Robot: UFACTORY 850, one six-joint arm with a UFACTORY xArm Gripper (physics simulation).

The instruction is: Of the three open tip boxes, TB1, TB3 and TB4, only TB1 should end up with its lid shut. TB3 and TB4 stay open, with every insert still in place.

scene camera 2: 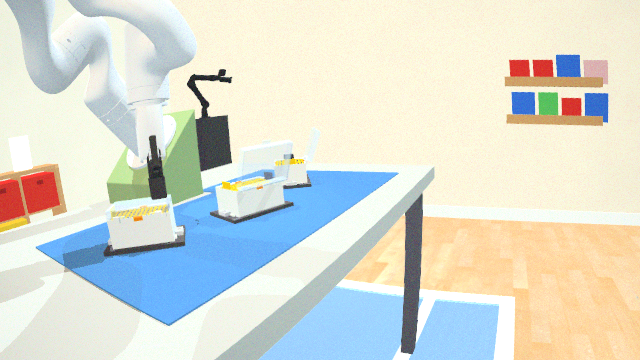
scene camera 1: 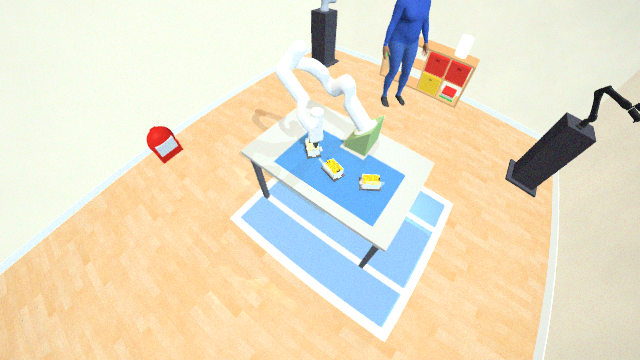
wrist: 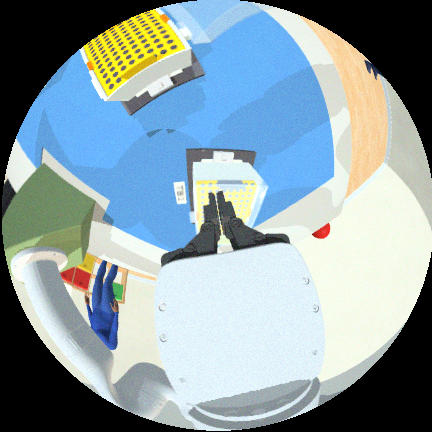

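TB1 (scene camera 1: 313, 152) (scene camera 2: 142, 236) (wrist: 220, 171) is the white box nearest scene camera 2, with its label (wrist: 180, 192) beside it. Its clear lid (scene camera 2: 135, 203) (wrist: 260, 194) lies down over the yellow insert; whether it is fully latched cannot be told. My gripper (scene camera 1: 316, 145) (scene camera 2: 158, 196) (wrist: 215, 200) is shut and empty, its tips at the lid's top; contact is unclear. The middle box (scene camera 1: 334, 170) (scene camera 2: 252, 200) (wrist: 155, 79) has its clear lid (scene camera 2: 265, 152) raised. The far box (scene camera 1: 370, 184) (scene camera 2: 296, 176) also has a raised lid (scene camera 2: 313, 144). Both show yellow inserts; their labels are unreadable.
The boxes stand on a blue mat (scene camera 1: 350, 195) (scene camera 2: 200, 280) (wrist: 280, 135) on the table (scene camera 1: 395, 220) (scene camera 2: 320, 270). The green wedge mount (scene camera 1: 364, 140) (scene camera 2: 187, 150) (wrist: 45, 205) of the arm stands behind them. A blue figure (scene camera 1: 406, 35) (wrist: 102, 310) stands beyond the table.
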